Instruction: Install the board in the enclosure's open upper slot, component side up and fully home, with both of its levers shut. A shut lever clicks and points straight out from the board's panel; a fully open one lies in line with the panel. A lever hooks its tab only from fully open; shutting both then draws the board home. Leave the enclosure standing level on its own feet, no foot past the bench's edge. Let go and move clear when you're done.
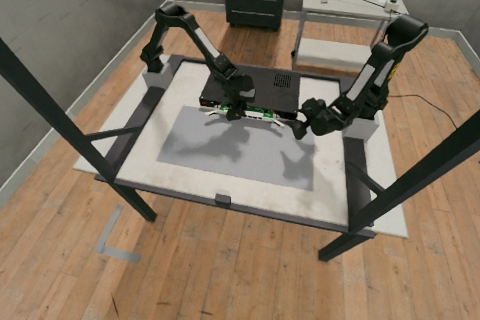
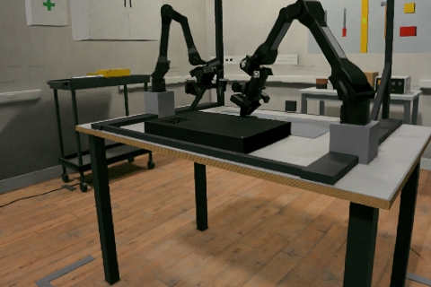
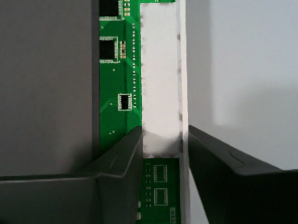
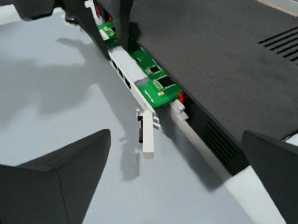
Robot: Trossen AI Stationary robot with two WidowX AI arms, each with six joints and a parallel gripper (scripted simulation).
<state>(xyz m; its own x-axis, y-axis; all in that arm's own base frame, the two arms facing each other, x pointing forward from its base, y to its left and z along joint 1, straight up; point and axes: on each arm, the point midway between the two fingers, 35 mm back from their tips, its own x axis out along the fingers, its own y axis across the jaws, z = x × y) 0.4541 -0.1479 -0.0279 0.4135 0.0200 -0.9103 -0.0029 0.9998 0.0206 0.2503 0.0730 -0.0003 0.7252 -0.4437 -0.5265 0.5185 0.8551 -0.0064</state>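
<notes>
Now: the green board 30 mm below my left hand and 10 mm to the right of it. Also, from my left hand: dark frame rail (350 mm ahead, 60 mm below, 30 mm to the left); then black enclosure (150 mm ahead, 30 mm below, 10 mm to the left); then grey mat (120 mm behind, 70 mm below, 30 mm to the right).
</notes>
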